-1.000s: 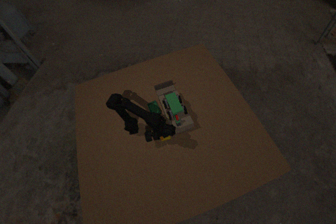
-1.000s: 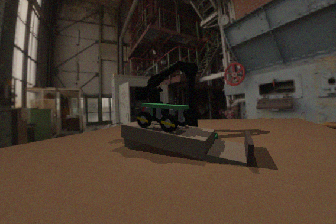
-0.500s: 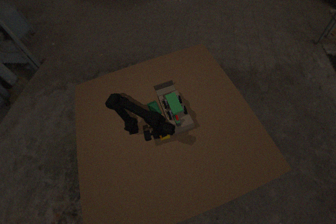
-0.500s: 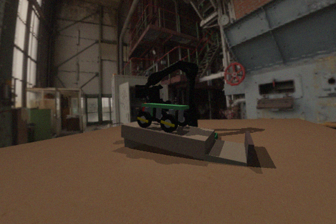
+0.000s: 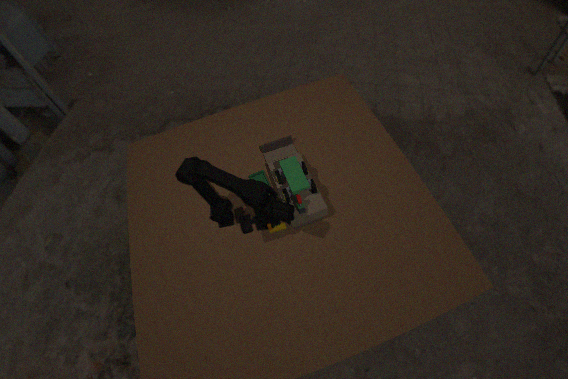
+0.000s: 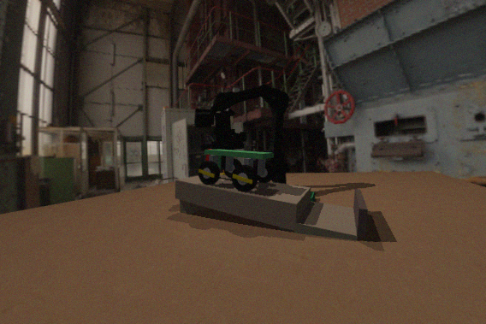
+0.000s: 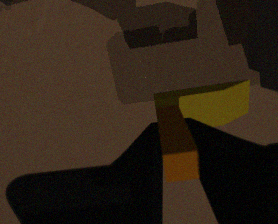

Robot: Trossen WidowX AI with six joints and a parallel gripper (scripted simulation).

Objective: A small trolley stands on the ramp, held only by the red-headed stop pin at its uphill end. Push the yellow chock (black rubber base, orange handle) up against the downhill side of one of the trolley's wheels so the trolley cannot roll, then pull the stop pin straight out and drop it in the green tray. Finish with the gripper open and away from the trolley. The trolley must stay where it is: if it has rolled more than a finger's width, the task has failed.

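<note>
Right now my gripper tip is 25 cm to the right of the green tray, 10 cm above it and 1 cm past it. Round my gripper tip: red-headed stop pin (13 cm ahead, 5 cm to the left, 4 cm above); then yellow chock (2 cm ahead, 1 cm below); then green-decked trolley (17 cm to the left, 13 cm ahead, 2 cm above).
</note>
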